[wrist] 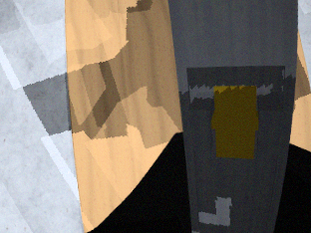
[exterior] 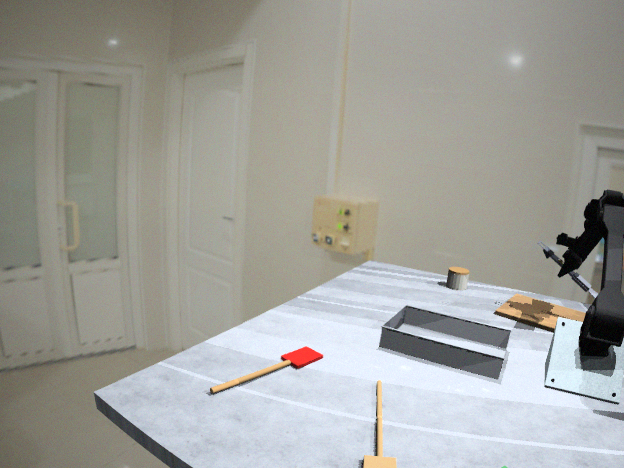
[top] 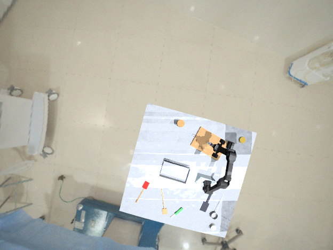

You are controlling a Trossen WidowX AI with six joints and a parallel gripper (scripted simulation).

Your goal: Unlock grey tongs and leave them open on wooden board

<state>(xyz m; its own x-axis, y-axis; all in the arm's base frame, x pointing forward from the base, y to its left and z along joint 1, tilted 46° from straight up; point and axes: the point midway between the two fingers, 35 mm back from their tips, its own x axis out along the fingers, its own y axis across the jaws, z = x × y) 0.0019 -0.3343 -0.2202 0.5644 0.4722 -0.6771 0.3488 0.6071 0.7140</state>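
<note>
Now: the yellow lock piece 40 mm above my gripper tip. The rest, counted from my gripper tip: yellow disc: 390 mm behind, 90 mm to the right, 140 mm below; cork-lidded jar: 340 mm ahead, 180 mm to the right, 110 mm below; wooden board: 20 mm behind, 140 mm below.
</note>
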